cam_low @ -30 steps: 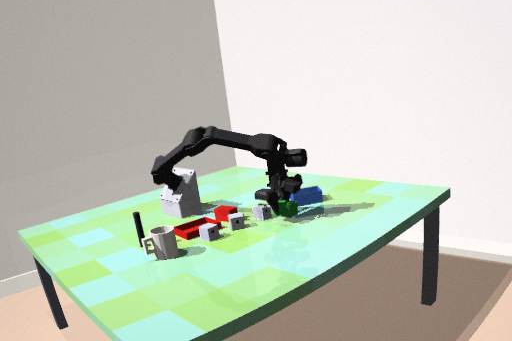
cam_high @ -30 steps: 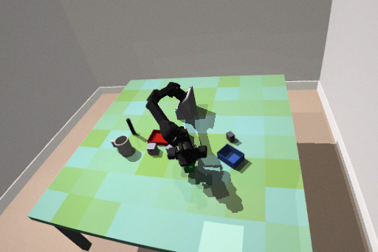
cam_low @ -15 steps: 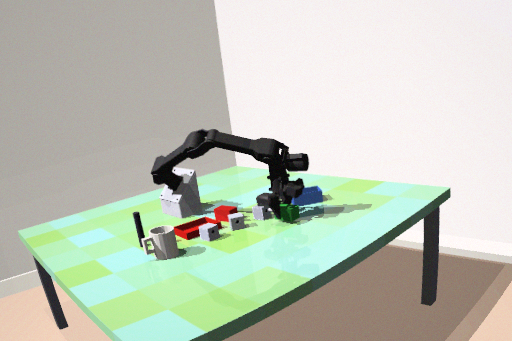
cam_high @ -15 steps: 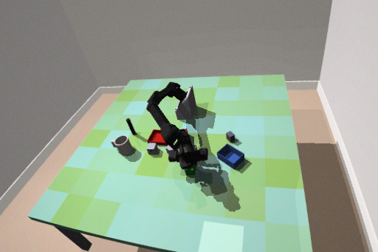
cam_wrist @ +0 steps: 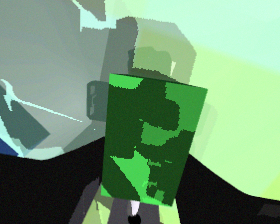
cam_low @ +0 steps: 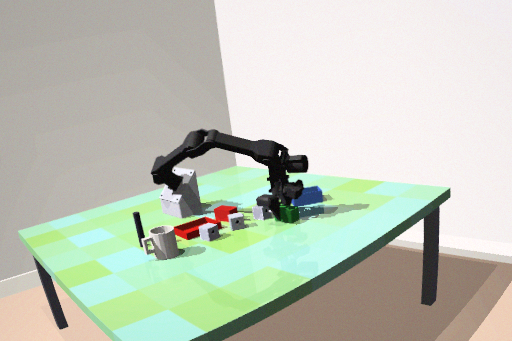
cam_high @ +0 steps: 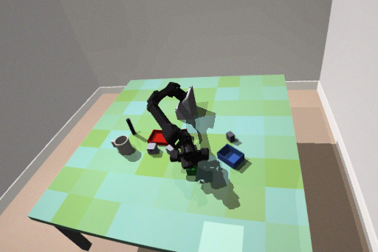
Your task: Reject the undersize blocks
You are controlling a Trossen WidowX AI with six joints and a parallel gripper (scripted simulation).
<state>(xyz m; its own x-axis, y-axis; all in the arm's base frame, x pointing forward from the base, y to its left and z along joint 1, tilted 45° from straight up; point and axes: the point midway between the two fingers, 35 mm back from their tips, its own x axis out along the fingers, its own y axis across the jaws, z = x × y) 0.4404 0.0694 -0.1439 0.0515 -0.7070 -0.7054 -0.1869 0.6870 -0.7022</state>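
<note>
My gripper tip is 90 mm past the steel block, 20 mm to the left of it and 10 mm below it. The rest, counted from my gripper tip: green GO gauge 10 mm behind, 20 mm above; then blue tray 70 mm behind, 180 mm to the left; then darker grey block 210 mm behind, 170 mm to the left, 10 mm above.
</note>
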